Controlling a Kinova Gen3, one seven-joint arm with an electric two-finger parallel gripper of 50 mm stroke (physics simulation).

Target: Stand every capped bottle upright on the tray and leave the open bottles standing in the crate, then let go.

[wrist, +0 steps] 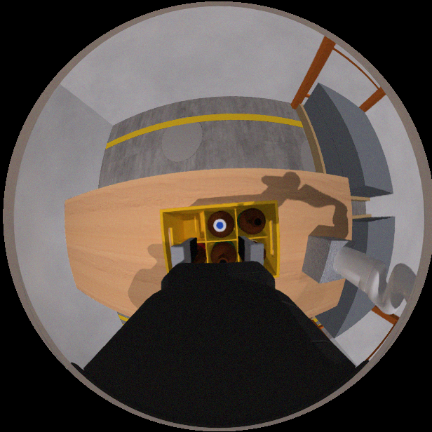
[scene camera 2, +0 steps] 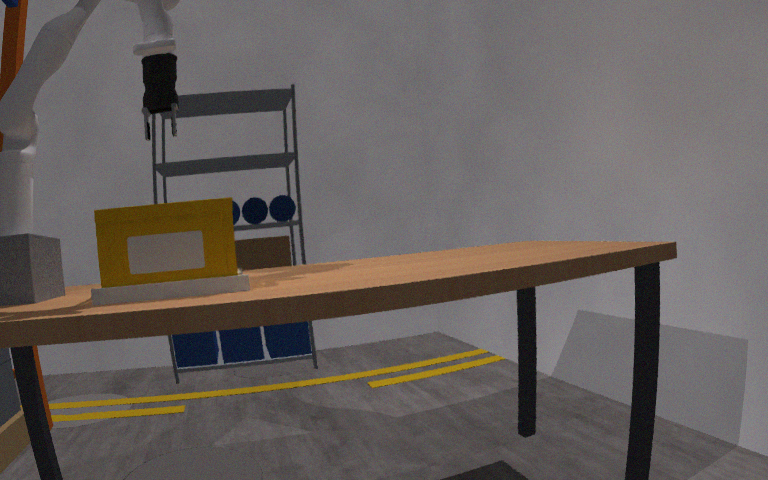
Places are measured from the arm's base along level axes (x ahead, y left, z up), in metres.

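Where they show: gripper, fingertip midpoint: (scene camera 2: 161, 137); arm's base, origin of the base link: (scene camera 2: 14, 238).
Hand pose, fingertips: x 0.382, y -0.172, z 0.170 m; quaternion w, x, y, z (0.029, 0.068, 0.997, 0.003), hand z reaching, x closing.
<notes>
Each offset is from my fingertips to the top centre of the thing. "spot": to the spot under its first point. Level surfaces: height alone.
The yellow crate @(dx +0.007, dy +0.027, dz -0.140 m) (scene camera 2: 220, 249) (wrist: 163, 230) stands on the table. In the wrist view, a brown bottle with a white-and-blue cap (wrist: 220, 225) stands in its back middle compartment. An open brown bottle (wrist: 249, 222) stands at back right, and the back left compartment is empty. Another brown bottle (wrist: 223, 251) is at front middle. A brown bottle with a red patch (wrist: 201, 254) is partly hidden by the left finger. The front right compartment is mostly hidden by the right finger. My gripper (scene camera 2: 161, 136) (wrist: 217, 245) is open and empty, high above the crate. The tray cannot be made out.
A low pale bar @(spot: dx -0.001, dy -0.076, dz -0.299 m) (scene camera 2: 169, 289) runs along the crate's foot on the wooden table @(dz -0.315 m) (scene camera 2: 424, 274) (wrist: 115, 225). The robot's grey base block (scene camera 2: 31, 268) (wrist: 320, 257) stands beside the crate. A shelf rack (scene camera 2: 243, 103) stands behind the table.
</notes>
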